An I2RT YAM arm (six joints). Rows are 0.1 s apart.
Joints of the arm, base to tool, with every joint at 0 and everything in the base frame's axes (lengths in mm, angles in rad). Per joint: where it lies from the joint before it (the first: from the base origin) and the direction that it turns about. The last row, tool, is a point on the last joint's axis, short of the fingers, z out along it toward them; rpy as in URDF.
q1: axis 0 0 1 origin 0.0 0.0 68.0
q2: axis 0 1 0 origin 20.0 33.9 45.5
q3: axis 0 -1 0 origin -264.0 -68.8 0.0
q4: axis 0 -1 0 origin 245.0 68.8 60.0
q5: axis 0 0 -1 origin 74.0 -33.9 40.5
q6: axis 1 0 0 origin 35.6 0.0 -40.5
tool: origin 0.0 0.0 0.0 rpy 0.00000 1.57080 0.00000
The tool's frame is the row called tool.
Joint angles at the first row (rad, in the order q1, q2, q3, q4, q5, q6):
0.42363 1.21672 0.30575 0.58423 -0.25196 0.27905
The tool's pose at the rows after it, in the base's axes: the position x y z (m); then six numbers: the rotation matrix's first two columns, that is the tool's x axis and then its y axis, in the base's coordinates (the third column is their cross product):
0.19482 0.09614 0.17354 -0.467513 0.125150 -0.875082 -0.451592 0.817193 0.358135
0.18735 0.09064 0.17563 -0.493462 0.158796 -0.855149 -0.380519 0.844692 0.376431
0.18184 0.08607 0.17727 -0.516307 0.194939 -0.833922 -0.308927 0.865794 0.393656
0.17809 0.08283 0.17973 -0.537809 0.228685 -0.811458 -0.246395 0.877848 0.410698
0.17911 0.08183 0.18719 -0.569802 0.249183 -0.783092 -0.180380 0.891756 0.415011
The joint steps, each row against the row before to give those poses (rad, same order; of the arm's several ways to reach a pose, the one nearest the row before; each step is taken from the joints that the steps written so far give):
0.00227 -0.09311 -0.01947 -0.08546 0.05225 0.03967
0.00041 -0.07435 -0.00685 -0.09725 0.05724 0.04121
-0.00004 -0.05685 0.00038 -0.08775 0.05299 0.04347
0.00006 -0.04200 0.00993 -0.08245 0.03972 0.04237
-0.00002 -0.01445 0.04922 -0.11594 0.03737 0.03509

